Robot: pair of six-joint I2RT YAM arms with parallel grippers.
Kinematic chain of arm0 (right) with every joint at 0, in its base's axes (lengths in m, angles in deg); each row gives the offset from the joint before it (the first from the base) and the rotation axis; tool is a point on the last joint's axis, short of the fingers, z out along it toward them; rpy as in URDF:
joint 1: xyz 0 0 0.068 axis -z
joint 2: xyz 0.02 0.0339 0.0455 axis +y
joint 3: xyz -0.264 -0.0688 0 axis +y
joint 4: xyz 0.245 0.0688 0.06 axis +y
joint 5: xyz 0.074 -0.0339 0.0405 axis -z
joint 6: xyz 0.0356 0 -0.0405 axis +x
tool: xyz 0 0 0 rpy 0 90 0
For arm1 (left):
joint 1: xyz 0 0 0.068 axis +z
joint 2: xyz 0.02 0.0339 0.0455 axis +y
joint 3: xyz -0.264 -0.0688 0 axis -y
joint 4: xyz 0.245 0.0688 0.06 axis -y
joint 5: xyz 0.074 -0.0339 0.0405 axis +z
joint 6: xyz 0.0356 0 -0.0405 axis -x
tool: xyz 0 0 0 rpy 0 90 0
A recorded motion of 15 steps. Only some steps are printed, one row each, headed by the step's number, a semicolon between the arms.
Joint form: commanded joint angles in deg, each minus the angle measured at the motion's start. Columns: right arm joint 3, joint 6, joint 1, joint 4, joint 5, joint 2; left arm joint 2, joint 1, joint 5, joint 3, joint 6, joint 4.
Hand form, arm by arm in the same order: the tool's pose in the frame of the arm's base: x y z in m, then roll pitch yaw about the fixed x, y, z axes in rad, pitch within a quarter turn. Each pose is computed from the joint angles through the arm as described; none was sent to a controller.
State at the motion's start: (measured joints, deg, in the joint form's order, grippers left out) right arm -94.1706 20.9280 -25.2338 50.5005 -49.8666 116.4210; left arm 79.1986 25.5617 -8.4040 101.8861 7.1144 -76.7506
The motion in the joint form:
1: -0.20 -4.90 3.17 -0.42 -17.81 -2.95; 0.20 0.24 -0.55 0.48 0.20 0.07
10: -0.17 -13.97 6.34 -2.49 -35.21 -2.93; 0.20 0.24 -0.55 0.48 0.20 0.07
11: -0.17 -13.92 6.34 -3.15 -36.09 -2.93; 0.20 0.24 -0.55 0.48 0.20 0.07
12: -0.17 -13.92 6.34 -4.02 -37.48 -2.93; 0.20 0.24 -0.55 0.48 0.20 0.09
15: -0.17 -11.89 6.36 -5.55 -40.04 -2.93; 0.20 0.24 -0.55 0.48 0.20 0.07
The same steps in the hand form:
1: 0.3652 0.1836 0.2504 1.9358 0.1030 -2.8621; 0.2169 0.0987 0.4358 -2.8958 0.6078 -2.5375
10: 0.3729 0.1651 0.2609 1.6531 0.2776 -2.8226; 0.2169 0.0987 0.4358 -2.8958 0.6078 -2.5375
11: 0.3734 0.1653 0.2618 1.6383 0.2881 -2.8208; 0.2169 0.0987 0.4358 -2.8958 0.6078 -2.5375
12: 0.3741 0.1656 0.2630 1.6150 0.3031 -2.8178; 0.2169 0.0987 0.4359 -2.8957 0.6081 -2.5374
15: 0.3752 0.1659 0.2653 1.5723 0.2943 -2.8125; 0.2169 0.0987 0.4358 -2.8958 0.6078 -2.5375

